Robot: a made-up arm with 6 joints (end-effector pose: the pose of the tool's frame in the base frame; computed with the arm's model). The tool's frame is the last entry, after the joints. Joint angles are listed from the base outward.
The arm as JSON. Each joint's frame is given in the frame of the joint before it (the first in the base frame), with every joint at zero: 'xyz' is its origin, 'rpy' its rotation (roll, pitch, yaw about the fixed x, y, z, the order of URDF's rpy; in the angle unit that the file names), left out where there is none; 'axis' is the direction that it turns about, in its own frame. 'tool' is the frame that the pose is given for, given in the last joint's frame.
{
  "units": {
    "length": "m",
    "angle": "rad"
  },
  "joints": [
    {
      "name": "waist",
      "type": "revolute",
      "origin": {
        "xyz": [
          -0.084,
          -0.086,
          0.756
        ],
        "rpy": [
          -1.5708,
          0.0,
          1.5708
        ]
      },
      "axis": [
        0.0,
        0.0,
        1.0
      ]
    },
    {
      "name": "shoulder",
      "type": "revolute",
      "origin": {
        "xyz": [
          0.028,
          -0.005,
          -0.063
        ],
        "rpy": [
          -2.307,
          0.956,
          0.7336
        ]
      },
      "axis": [
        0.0,
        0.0,
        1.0
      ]
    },
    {
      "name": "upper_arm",
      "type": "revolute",
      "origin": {
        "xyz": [
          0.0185,
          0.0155,
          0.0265
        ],
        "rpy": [
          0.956,
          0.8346,
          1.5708
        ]
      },
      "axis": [
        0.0,
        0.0,
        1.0
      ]
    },
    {
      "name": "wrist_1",
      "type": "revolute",
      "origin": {
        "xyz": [
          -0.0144,
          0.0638,
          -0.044
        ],
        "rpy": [
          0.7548,
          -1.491,
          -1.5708
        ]
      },
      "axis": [
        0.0,
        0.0,
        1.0
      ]
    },
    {
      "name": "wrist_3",
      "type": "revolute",
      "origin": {
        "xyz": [
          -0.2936,
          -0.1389,
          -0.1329
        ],
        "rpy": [
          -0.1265,
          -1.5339,
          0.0
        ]
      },
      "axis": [
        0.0,
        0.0,
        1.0
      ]
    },
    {
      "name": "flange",
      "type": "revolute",
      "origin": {
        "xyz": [
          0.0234,
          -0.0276,
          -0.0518
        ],
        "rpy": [
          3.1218,
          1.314,
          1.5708
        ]
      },
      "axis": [
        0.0,
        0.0,
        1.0
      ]
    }
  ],
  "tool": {
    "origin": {
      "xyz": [
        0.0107,
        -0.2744,
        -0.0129
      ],
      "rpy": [
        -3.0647,
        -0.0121,
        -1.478
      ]
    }
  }
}
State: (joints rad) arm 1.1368 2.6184 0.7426 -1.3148 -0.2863 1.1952
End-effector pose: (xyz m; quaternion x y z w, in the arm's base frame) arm -0.0440 -0.0736 0.5552 -0.0464 -0.2285 0.8005 0.5522
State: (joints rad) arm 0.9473 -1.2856 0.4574 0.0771 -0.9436 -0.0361
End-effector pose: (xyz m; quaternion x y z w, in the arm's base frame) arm -0.0449 0.2747 0.6882 0.1553 0.2600 0.2310 0.9246
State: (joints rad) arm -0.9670 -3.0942 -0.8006 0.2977 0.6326 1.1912
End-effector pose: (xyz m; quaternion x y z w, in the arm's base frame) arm -0.0186 -0.2889 0.8302 0.1774 -0.2277 -0.9431 0.1651
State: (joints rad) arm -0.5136 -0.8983 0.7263 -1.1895 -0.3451 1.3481
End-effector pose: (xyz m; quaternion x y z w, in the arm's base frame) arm -0.0955 -0.0494 0.9042 0.4366 0.7890 0.1281 0.4129
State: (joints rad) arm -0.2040 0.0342 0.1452 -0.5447 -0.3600 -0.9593
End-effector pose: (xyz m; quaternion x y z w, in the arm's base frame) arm -0.5134 0.0508 0.9952 0.3310 -0.1973 0.8734 0.2979
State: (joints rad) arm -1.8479 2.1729 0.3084 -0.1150 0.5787 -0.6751
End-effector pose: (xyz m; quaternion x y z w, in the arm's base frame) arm 0.1500 -0.1014 1.2998 -0.0153 -0.6122 -0.2029 0.7641
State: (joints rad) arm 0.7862 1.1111 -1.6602 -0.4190 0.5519 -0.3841
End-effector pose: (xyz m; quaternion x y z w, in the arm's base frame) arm -0.0876 -0.3246 0.2740 -0.5601 0.6033 0.0394 0.5664
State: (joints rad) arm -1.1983 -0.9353 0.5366 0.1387 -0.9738 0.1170
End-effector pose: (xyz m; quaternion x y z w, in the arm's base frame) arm -0.0797 -0.2311 1.0438 0.8998 -0.2207 0.2274 0.2999
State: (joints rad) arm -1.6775 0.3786 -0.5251 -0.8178 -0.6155 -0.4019
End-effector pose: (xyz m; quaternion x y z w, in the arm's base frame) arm -0.2972 -0.1915 1.1371 0.6999 -0.4542 0.4501 0.3180
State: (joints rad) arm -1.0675 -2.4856 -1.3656 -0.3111 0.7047 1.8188
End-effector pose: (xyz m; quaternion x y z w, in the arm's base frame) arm 0.0037 -0.1439 0.7668 -0.5043 -0.1098 0.8482 0.1191
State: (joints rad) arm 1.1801 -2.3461 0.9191 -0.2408 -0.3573 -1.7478
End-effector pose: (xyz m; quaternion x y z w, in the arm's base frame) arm 0.2314 0.4382 0.6528 0.5055 0.2872 0.3667 0.7263
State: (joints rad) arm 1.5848 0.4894 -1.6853 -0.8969 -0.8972 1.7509
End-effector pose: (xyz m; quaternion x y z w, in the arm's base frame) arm -0.1978 -0.1531 0.8188 -0.6500 -0.5114 -0.3912 0.4037
